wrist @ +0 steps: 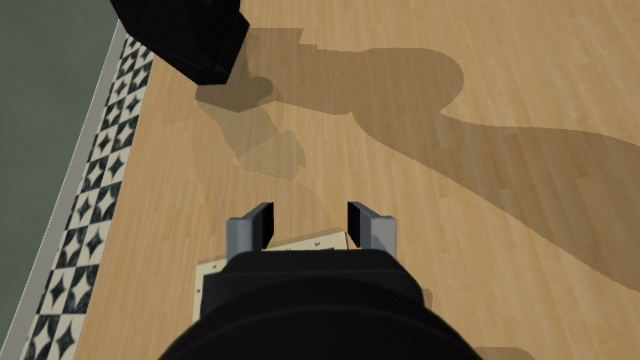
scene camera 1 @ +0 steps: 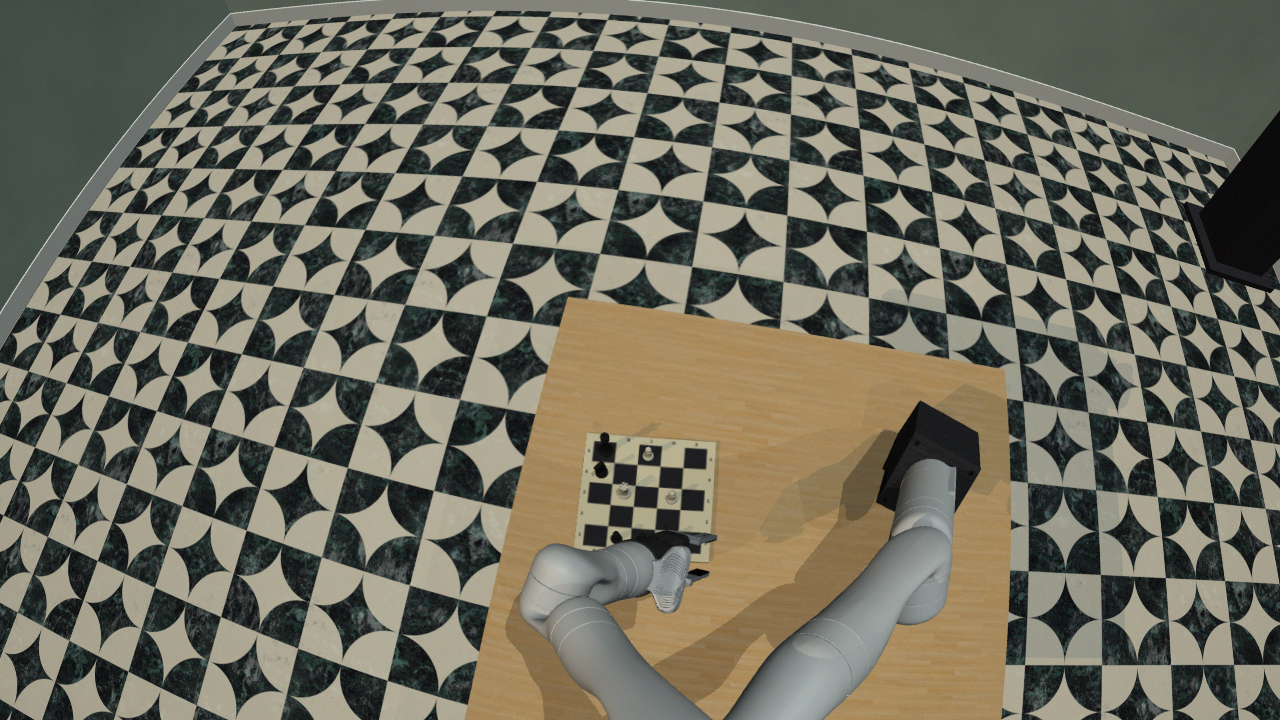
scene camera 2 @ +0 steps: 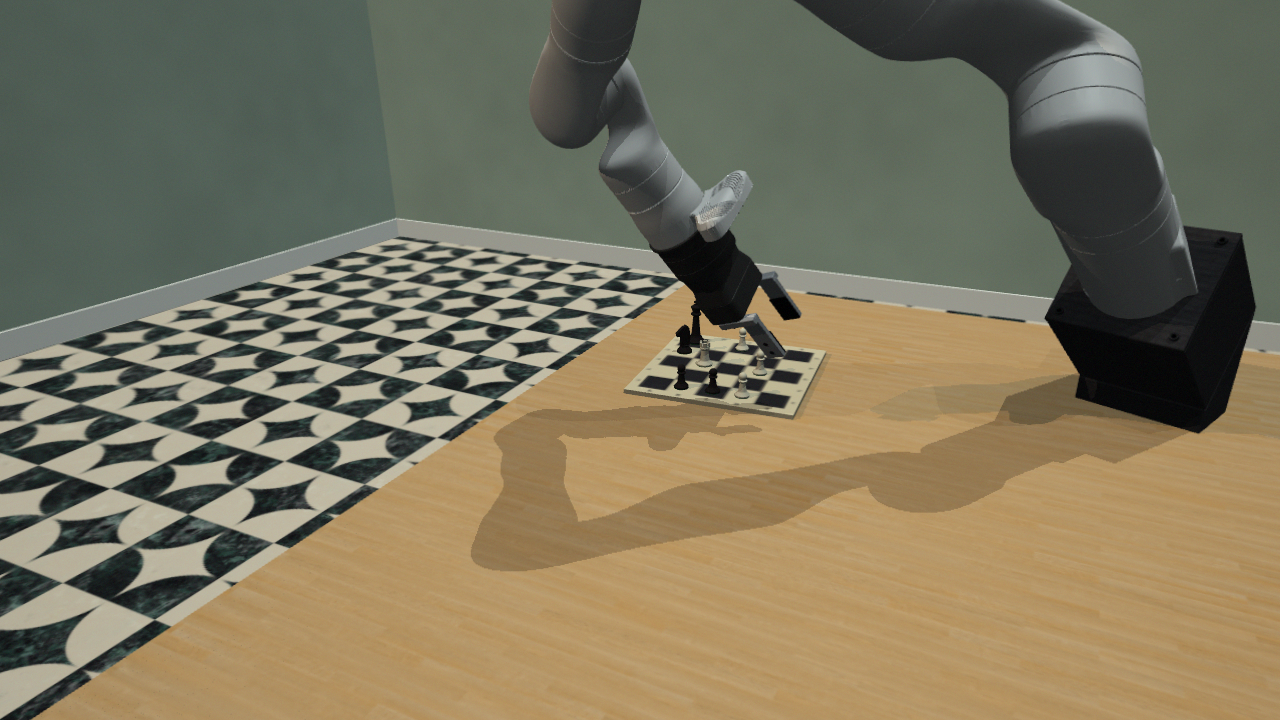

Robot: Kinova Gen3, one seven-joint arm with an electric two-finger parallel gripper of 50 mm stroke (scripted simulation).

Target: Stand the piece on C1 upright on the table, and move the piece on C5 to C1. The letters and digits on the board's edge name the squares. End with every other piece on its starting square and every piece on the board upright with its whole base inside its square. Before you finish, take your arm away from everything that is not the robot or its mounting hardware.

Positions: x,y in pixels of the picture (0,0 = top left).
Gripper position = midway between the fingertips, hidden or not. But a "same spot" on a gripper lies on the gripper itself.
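A chessboard shows in the wrist view, in scene camera 1 and in scene camera 2 [780,393]. On the chessboard, [wrist: 339,240] and [scene camera 1: 703,558] are the same spot. My gripper shows in the wrist view [310,217], and it's in scene camera 1 and scene camera 2 too. On my gripper, [scene camera 1: 701,538] is the same spot as [scene camera 2: 777,274].
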